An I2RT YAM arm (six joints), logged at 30 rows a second.
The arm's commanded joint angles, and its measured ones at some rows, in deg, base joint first. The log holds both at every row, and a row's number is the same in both.
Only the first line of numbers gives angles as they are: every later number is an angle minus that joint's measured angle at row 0.
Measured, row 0:
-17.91 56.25 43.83 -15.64 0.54 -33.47
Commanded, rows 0 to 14:
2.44 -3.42 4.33 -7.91 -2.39 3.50
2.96 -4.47 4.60 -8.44 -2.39 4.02
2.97 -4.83 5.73 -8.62 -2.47 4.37
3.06 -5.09 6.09 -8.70 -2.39 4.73
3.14 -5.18 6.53 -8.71 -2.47 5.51
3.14 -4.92 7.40 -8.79 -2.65 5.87
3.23 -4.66 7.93 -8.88 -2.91 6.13
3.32 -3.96 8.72 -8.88 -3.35 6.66
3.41 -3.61 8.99 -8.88 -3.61 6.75
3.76 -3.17 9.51 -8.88 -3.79 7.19
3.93 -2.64 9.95 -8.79 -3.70 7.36
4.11 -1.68 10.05 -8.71 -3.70 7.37
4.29 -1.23 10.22 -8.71 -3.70 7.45
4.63 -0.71 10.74 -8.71 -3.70 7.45
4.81 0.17 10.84 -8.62 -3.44 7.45
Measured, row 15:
3.63 -1.47 8.31 -8.17 -2.71 5.61
